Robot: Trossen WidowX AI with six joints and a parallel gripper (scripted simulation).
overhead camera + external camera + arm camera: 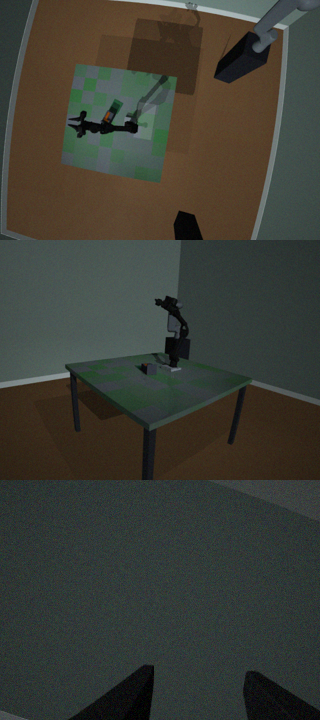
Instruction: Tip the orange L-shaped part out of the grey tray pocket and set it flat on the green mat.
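My gripper tip is now 1 cm short of the orange L-shaped part, 3 cm to the left of it and 59 cm above it.
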